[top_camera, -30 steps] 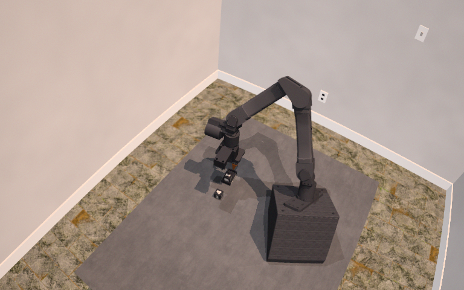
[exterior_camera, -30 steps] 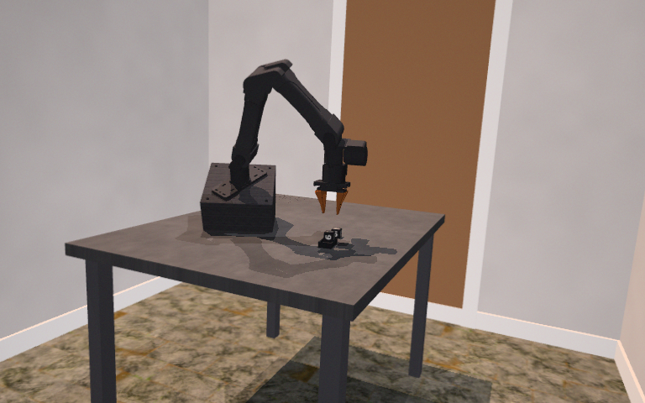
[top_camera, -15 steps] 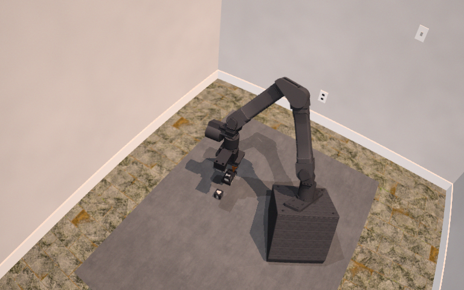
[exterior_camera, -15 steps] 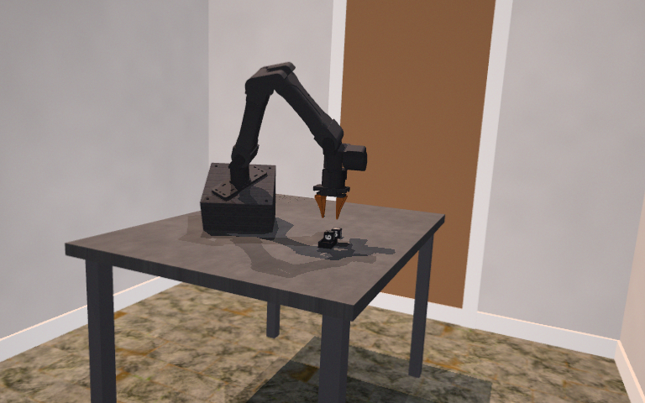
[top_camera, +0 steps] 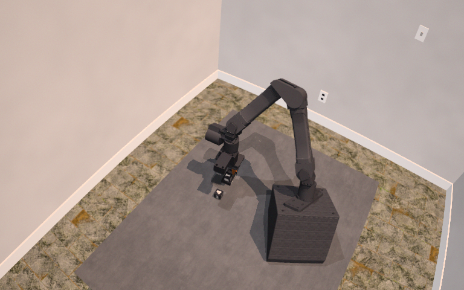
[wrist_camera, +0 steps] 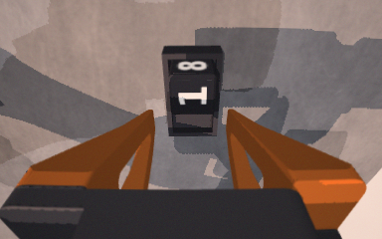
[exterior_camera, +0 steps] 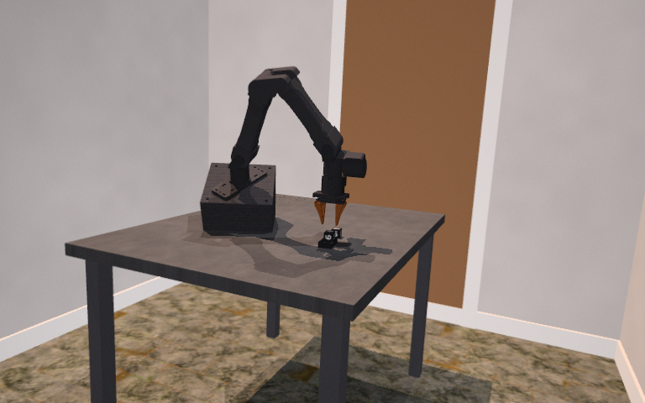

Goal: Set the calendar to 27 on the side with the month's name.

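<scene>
Right now my hand is 4 cm above the black digit cube. The rest, counted from my hand: black tray: 6 cm below, 1 cm to the right; then black cube: 9 cm to the left, 5 cm below, 2 cm behind.
</scene>
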